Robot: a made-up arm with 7 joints.
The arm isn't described. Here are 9 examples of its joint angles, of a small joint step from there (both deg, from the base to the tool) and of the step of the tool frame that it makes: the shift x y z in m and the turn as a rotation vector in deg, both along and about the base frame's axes.
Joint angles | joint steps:
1: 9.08 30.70 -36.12 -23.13 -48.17 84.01 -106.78 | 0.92 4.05 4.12 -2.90 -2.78 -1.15 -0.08
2: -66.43 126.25 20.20 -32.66 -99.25 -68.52 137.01 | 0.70 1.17 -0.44 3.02 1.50 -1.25 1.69
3: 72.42 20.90 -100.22 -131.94 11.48 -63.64 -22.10 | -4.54 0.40 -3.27 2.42 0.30 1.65 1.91
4: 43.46 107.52 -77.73 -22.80 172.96 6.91 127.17 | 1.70 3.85 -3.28 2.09 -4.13 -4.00 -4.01
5: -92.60 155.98 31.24 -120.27 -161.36 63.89 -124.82 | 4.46 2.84 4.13 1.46 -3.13 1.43 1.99
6: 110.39 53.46 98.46 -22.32 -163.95 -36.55 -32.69 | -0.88 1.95 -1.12 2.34 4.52 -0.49 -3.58
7: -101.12 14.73 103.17 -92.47 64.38 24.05 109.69 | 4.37 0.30 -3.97 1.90 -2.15 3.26 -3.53
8: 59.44 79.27 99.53 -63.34 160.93 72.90 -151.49 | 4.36 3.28 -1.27 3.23 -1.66 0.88 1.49
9: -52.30 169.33 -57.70 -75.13 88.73 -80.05 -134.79 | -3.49 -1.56 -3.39 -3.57 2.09 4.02 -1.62
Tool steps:
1: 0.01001 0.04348 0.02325 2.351 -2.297 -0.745
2: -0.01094 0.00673 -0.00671 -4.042 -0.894 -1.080
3: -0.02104 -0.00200 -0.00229 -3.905 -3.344 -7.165
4: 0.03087 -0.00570 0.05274 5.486 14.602 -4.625
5: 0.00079 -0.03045 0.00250 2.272 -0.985 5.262
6: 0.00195 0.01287 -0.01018 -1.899 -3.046 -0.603
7: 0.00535 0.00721 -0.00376 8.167 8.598 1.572
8: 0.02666 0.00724 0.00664 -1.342 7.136 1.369
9: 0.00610 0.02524 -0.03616 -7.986 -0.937 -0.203
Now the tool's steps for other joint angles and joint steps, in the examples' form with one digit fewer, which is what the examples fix.
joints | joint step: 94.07 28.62 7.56 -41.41 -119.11 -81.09 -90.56 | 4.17 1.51 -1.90 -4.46 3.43 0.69 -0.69
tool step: 0.0031 -0.0001 0.0255 -0.21 -1.35 -0.54
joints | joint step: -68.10 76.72 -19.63 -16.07 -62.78 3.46 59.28 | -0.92 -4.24 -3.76 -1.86 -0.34 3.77 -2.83
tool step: 0.0503 -0.0376 -0.0172 4.03 3.56 -0.92
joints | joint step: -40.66 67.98 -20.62 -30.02 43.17 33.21 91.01 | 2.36 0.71 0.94 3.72 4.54 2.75 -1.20
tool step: -0.0321 0.0265 -0.0165 -5.02 2.53 5.55
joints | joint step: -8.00 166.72 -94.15 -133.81 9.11 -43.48 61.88 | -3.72 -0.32 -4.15 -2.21 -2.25 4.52 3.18
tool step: -0.0179 -0.0108 -0.0150 0.73 -0.17 4.43
